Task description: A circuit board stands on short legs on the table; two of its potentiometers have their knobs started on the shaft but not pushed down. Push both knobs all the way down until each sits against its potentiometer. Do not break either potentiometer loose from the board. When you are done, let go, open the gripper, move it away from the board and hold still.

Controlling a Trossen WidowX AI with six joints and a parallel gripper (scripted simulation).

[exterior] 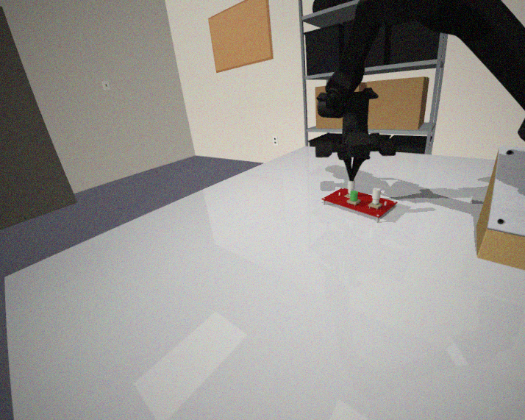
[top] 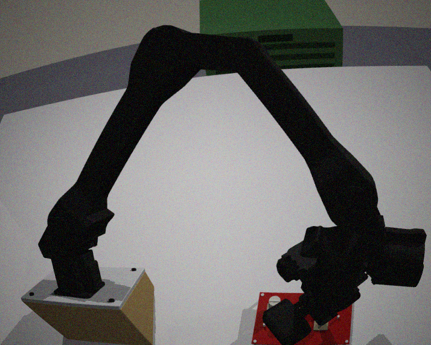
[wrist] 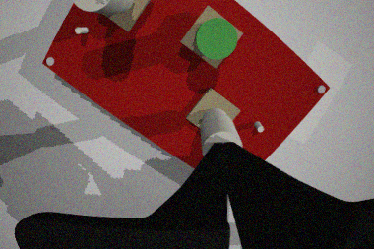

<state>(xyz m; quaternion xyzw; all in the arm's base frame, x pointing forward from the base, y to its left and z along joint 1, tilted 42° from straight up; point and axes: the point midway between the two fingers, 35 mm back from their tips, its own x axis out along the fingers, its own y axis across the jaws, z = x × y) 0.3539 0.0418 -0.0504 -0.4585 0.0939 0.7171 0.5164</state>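
Now: gripper tip 20 mm above the white knob.
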